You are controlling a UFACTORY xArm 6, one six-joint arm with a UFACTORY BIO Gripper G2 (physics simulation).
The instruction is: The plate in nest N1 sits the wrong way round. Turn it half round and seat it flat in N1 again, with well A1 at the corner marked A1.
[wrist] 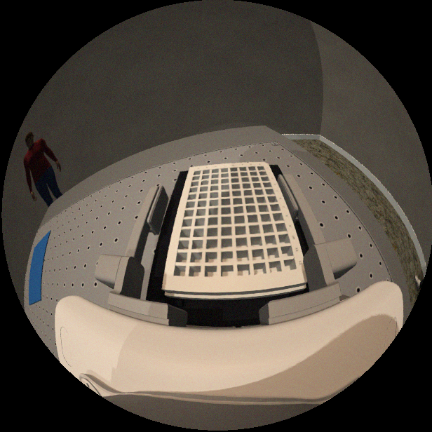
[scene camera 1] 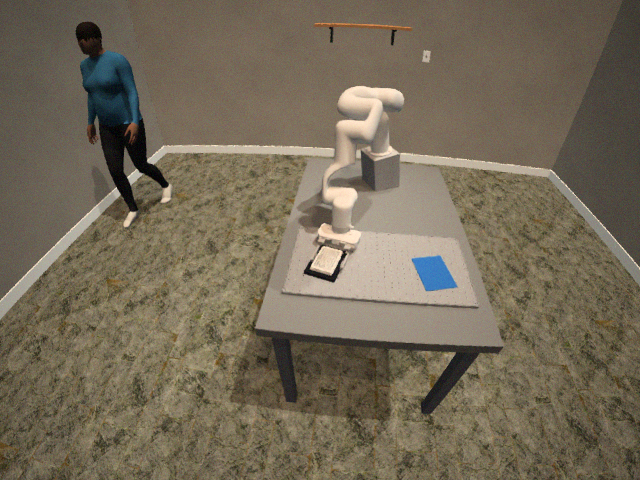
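Observation:
The cream plate with its grid of square wells lies in the black nest on the left part of the perforated board. It looks level. Small marks run along its right edge in the wrist view, too small to read; well A1 cannot be made out. The nest's A1 corner mark does not show. My gripper is low over the nest, with one finger along each long side of the plate. The fingers are part-way open, and a dark gap shows between the left finger and the plate.
A blue rectangle lies on the right part of the perforated board in the scene view. The board lies on the grey table. A person in blue and one in red stand away from the table.

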